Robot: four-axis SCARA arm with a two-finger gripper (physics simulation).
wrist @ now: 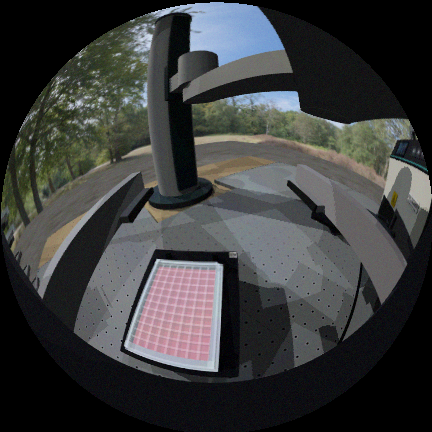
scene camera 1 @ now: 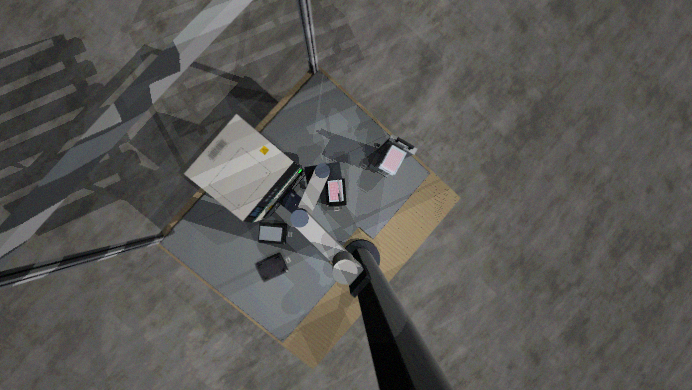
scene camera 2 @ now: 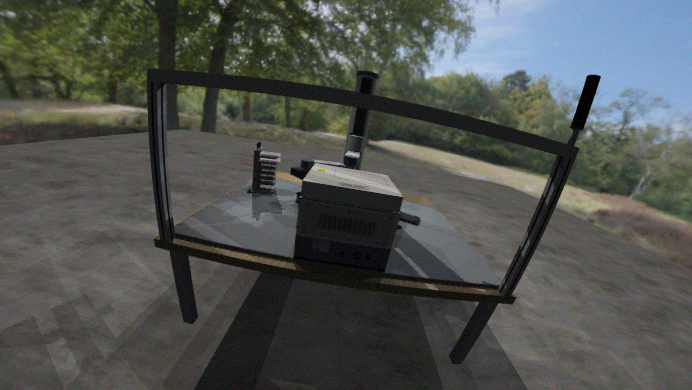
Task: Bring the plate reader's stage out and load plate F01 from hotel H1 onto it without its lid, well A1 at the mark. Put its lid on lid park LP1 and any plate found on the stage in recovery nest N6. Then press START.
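Places are measured from the arm's base along level axes (x right, y ahead, z up), in metres.
Pixels of known places: gripper, fingertip midpoint: (wrist: 220, 173) (scene camera 1: 328, 203); arm's base, origin of the base link: (wrist: 179, 192).
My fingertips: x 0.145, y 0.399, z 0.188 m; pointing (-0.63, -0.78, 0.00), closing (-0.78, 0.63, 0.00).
Note:
Ahead of a thing's pixels: the offset from my fingertips to its top centre.
My gripper (wrist: 220, 173) is open and empty, its fingers standing wide apart above the deck. In the wrist view a plate with pink wells @[dx +0.076, dy +0.016, dz -0.092 m] (scene camera 1: 335, 190) (wrist: 175, 312) sits flat on a black stand (scene camera 1: 336, 204) (wrist: 229, 310), low in the picture; I cannot tell whether it wears a lid. The plate reader @[dx -0.136, dy +0.408, dz +0.130 m] (scene camera 1: 237, 165) (scene camera 2: 350, 215) (wrist: 410, 187) shows a green light. A dark slab @[dx -0.130, dy +0.146, dz -0.034 m] (scene camera 1: 291, 200) lies at its front, partly under my arm; I cannot tell if it is the stage. The hotel (scene camera 1: 381, 162) (scene camera 2: 257, 172) has a pink plate @[dx +0.390, dy -0.099, dz +0.073 m] (scene camera 1: 393, 160) on top.
A black stand (scene camera 1: 281, 239) bears a pale grey rectangular piece @[dx -0.383, dy +0.140, dz -0.148 m] (scene camera 1: 271, 233). Another dark stand (scene camera 1: 271, 266) is near it. The arm's column (scene camera 2: 358, 125) (wrist: 172, 110) stands at the deck edge. A frame (scene camera 2: 350, 95) rises along the edge behind the reader.

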